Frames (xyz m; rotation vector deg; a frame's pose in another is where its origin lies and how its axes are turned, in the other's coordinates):
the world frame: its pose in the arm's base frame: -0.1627 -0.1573 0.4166 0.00 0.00 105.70
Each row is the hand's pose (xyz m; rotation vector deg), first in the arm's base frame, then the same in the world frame.
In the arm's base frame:
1: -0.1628 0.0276 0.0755 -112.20 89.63 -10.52
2: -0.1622 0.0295 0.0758 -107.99 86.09 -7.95
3: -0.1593 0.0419 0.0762 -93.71 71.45 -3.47
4: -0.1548 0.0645 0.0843 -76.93 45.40 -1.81
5: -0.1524 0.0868 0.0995 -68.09 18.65 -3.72
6: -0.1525 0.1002 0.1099 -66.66 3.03 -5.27
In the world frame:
1: 0.1780 -0.0499 -0.3411 4.05 157.73 -47.96
2: 0.1797 -0.0510 -0.3408 3.74 151.69 -51.37
3: 0.1908 -0.0572 -0.3404 0.40 130.80 -65.13
4: 0.2114 -0.0676 -0.3323 -11.62 100.36 -82.71
5: 0.2322 -0.0760 -0.3171 -30.19 75.36 -93.93
6: 0.2451 -0.0795 -0.3067 -43.79 63.60 -97.07

